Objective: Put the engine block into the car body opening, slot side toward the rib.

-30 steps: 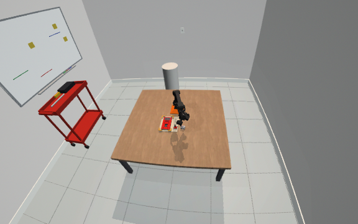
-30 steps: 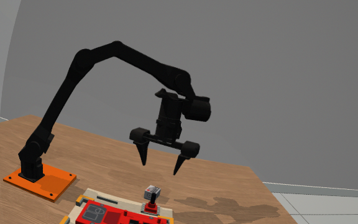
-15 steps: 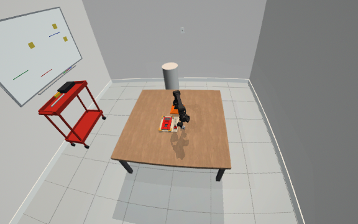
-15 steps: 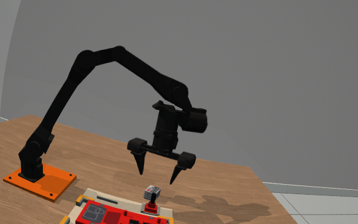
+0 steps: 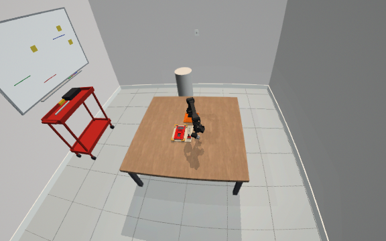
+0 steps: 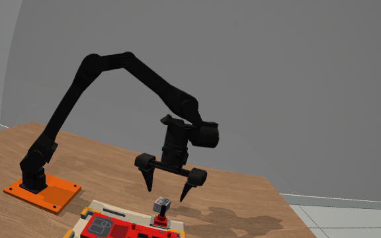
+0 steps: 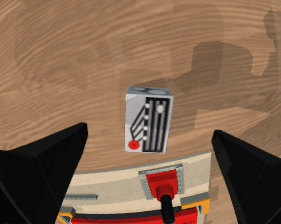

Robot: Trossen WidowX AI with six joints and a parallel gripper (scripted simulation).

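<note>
My gripper tip is now 3 cm above the engine block.
</note>
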